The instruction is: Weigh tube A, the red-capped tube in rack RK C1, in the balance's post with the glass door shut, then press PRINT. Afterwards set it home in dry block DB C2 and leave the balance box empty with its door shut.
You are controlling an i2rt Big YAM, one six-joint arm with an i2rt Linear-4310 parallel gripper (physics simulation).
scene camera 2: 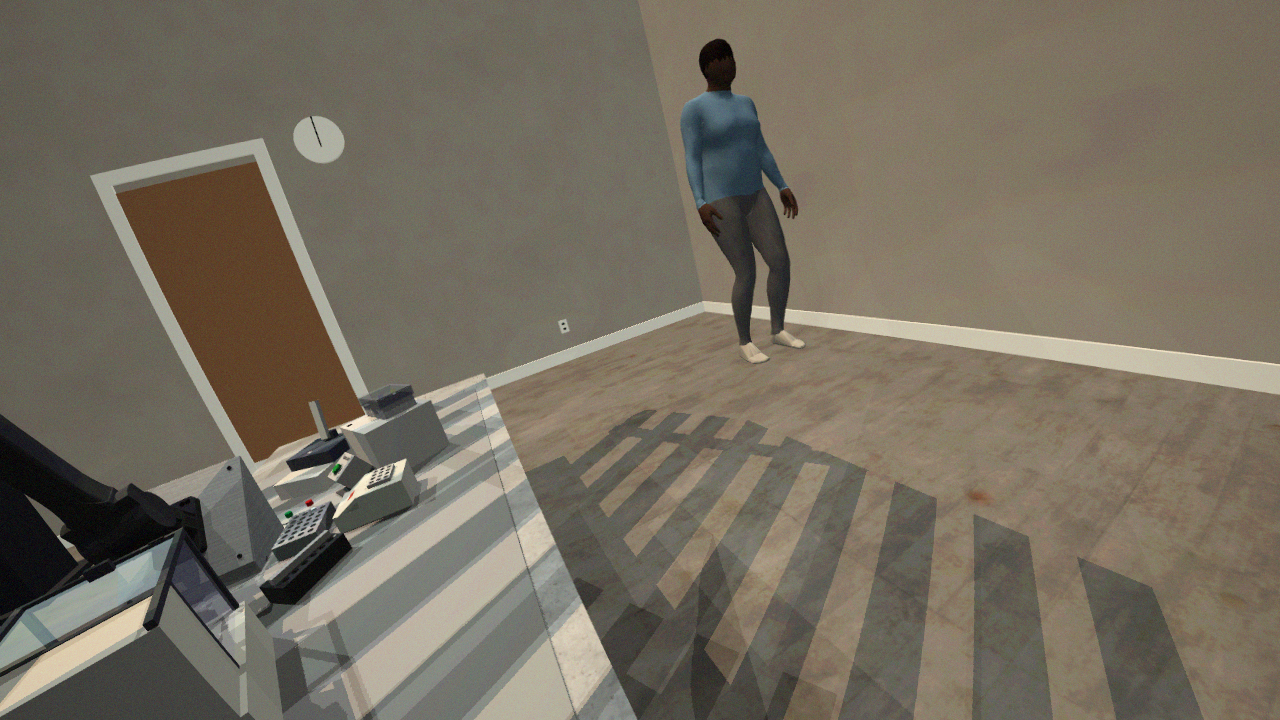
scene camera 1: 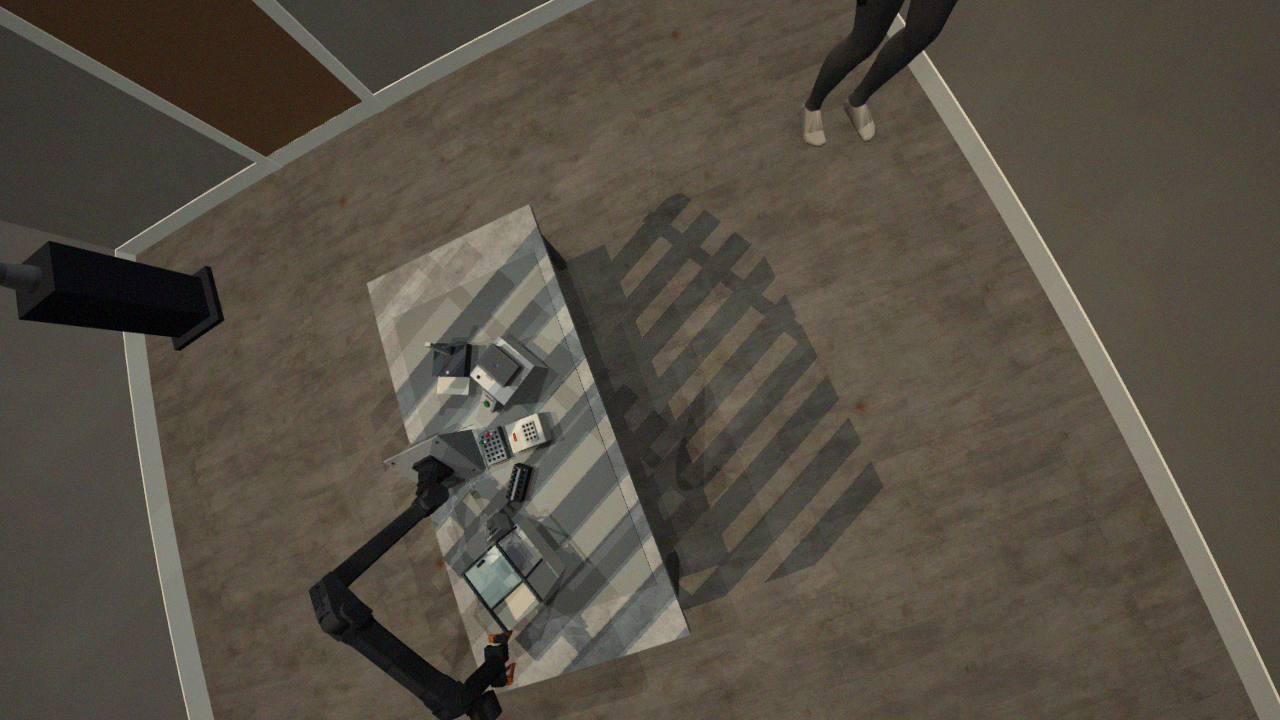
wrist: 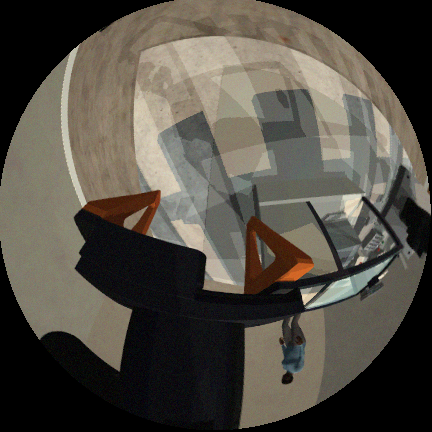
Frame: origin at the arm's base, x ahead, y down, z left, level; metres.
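Seen in the pictures: gripper, fingertip midpoint: (scene camera 1: 512, 646) (wrist: 205, 207); arm's base, link origin: (scene camera 1: 434, 467).
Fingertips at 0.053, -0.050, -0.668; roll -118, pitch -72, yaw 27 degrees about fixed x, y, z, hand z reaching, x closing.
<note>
Pixels of each thing's middle, then the offset from my fingertips to it, as dx, dy, dz. Level surfaces: height alone.
- balance, body centre: (scene camera 2: 144, 658) (wrist: 336, 243) (scene camera 1: 507, 561) +0.077, +0.045, +0.248
- red cap, body centre: (scene camera 2: 309, 503) (scene camera 1: 488, 434) +0.163, +0.107, +0.691
- grey rack, body centre: (scene camera 2: 306, 529) (scene camera 1: 494, 445) (wrist: 372, 240) +0.149, +0.141, +0.645
- green cap, body centre: (scene camera 2: 293, 521) +0.124, +0.125, +0.676
- white block with holes, body centre: (scene camera 2: 374, 492) (scene camera 1: 526, 433) (wrist: 352, 266) +0.301, +0.121, +0.628
- black slotted holder, body centre: (scene camera 2: 306, 564) (scene camera 1: 518, 482) +0.183, +0.132, +0.474
- table, surface height: dy +0.159
- pale boxy device, body centre: (scene camera 2: 375, 435) (scene camera 1: 500, 380) (wrist: 372, 274) +0.319, +0.061, +0.844
My gripper (scene camera 1: 506, 656) (wrist: 205, 207) is open, its orange fingers wide apart with nothing between them. It is beside the balance, over the table's near end in scene camera 1. The balance (scene camera 1: 494, 575) (scene camera 2: 192, 658) (wrist: 345, 285) is a dark-framed glass box on a pale body; I cannot tell how its door stands. No tube can be made out inside. A red cap (scene camera 1: 488, 435) (scene camera 2: 309, 502) shows at the grey rack (scene camera 1: 494, 450) (scene camera 2: 304, 530), near a green cap (scene camera 2: 289, 514). The white block with holes (scene camera 1: 529, 432) (scene camera 2: 375, 494) stands beside the rack. Labels and the PRINT button are not readable.
A black slotted holder (scene camera 1: 519, 483) (scene camera 2: 307, 568) lies between rack and balance. The arm's slanted mounting plate (scene camera 1: 407, 458) (scene camera 2: 234, 514) is beside the rack. Farther along the table (scene camera 1: 528, 223) are a pale boxy device (scene camera 2: 398, 437) and a dark stand (scene camera 2: 317, 452). A person (scene camera 2: 729, 147) stands away.
</note>
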